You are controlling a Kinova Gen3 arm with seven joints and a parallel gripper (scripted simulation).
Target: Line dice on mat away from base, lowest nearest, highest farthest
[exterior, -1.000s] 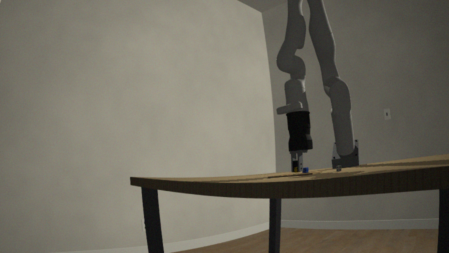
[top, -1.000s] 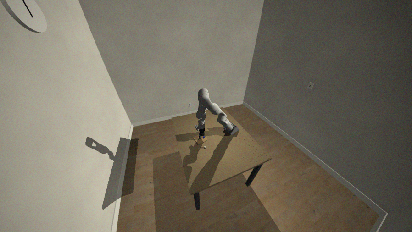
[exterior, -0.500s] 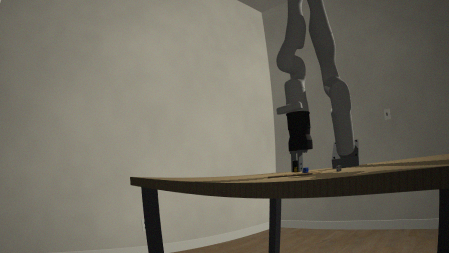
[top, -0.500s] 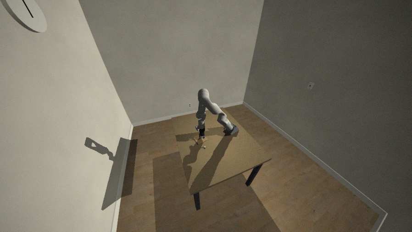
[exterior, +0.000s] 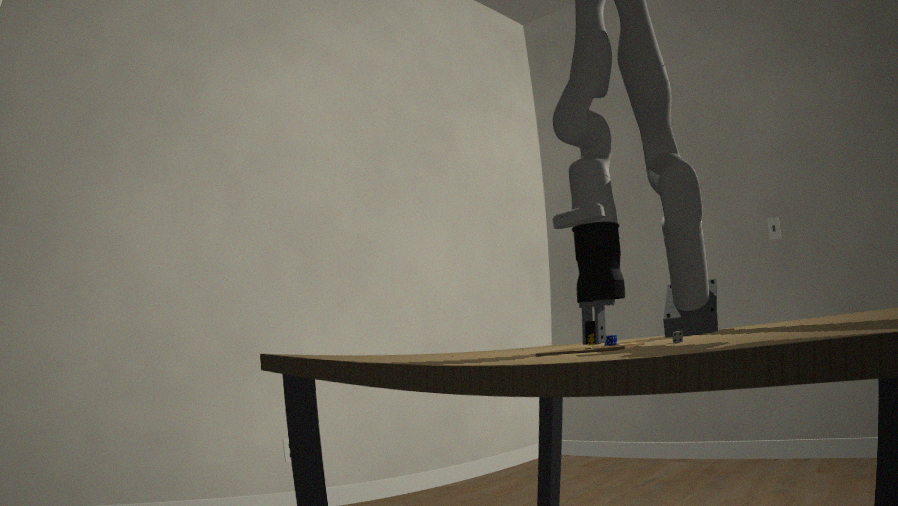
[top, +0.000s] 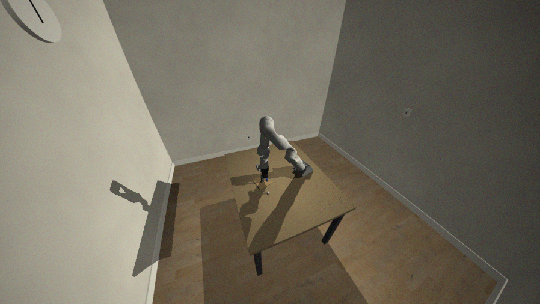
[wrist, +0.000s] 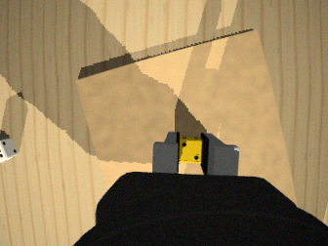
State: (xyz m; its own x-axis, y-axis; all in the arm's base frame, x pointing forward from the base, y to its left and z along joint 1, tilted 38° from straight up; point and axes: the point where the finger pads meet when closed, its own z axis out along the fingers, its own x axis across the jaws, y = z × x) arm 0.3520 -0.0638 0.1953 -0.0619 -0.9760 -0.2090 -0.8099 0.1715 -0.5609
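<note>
Right now the yellow die is 10 mm below my hand. From my hand the other things lie so: white die: 150 mm to the left, 20 mm below; blue die: 50 mm behind, 20 mm below; tan mat: 30 mm below.
</note>
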